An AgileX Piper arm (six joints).
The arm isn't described. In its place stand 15 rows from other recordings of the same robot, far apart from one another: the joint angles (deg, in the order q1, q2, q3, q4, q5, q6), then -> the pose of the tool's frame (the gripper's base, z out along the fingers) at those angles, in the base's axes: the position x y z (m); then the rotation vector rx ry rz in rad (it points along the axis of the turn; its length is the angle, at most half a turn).
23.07 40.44 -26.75 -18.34 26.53 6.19 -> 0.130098 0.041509 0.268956 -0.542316 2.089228 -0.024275
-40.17 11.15 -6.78 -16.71 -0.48 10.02 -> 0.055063 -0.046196 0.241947 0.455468 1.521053 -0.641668
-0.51 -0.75 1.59 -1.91 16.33 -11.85 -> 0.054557 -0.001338 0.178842 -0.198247 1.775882 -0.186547
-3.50 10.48 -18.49 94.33 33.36 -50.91 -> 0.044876 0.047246 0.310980 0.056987 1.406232 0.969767
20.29 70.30 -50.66 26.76 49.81 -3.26 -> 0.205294 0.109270 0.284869 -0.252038 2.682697 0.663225
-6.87 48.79 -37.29 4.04 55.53 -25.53 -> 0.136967 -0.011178 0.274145 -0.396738 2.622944 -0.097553
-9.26 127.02 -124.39 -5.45 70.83 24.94 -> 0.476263 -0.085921 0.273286 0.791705 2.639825 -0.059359
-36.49 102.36 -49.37 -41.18 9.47 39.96 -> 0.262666 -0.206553 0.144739 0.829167 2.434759 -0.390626
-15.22 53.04 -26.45 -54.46 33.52 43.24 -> 0.145674 -0.082011 0.244952 0.422646 2.287923 -0.727956
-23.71 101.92 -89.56 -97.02 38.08 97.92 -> 0.361721 -0.219699 0.378624 0.824299 1.446942 -0.854883
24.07 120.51 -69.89 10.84 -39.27 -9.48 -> 0.422072 0.176672 0.172055 -0.280291 1.670255 0.200349
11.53 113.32 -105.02 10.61 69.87 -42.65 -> 0.413555 0.100420 0.288897 -1.230629 2.523389 0.137167
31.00 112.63 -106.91 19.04 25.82 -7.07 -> 0.401994 0.256627 0.349119 -0.463104 2.006614 0.595835
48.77 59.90 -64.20 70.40 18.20 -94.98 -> 0.126535 0.185012 0.453445 -1.115064 1.070878 0.549158
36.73 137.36 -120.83 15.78 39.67 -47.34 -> 0.424494 0.336465 0.188515 -1.493016 1.930613 0.226164
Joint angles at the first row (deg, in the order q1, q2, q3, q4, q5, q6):
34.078 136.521 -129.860 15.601 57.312 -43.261
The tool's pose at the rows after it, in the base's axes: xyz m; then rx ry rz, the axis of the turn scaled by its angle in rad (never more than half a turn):
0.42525 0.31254 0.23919 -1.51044 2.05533 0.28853
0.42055 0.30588 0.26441 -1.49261 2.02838 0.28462
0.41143 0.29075 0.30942 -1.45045 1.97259 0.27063
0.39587 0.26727 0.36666 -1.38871 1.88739 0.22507
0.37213 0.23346 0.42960 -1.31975 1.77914 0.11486
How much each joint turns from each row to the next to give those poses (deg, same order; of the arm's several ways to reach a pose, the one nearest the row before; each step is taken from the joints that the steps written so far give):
0.000 -1.186 0.110 0.000 0.001 0.041
-0.344 -2.845 -0.014 0.000 1.016 0.095
-0.884 -5.154 -0.002 0.000 1.161 0.000
-1.225 -6.788 0.003 -0.905 0.566 -0.122
-1.573 -7.988 -0.004 -3.206 0.091 -0.692

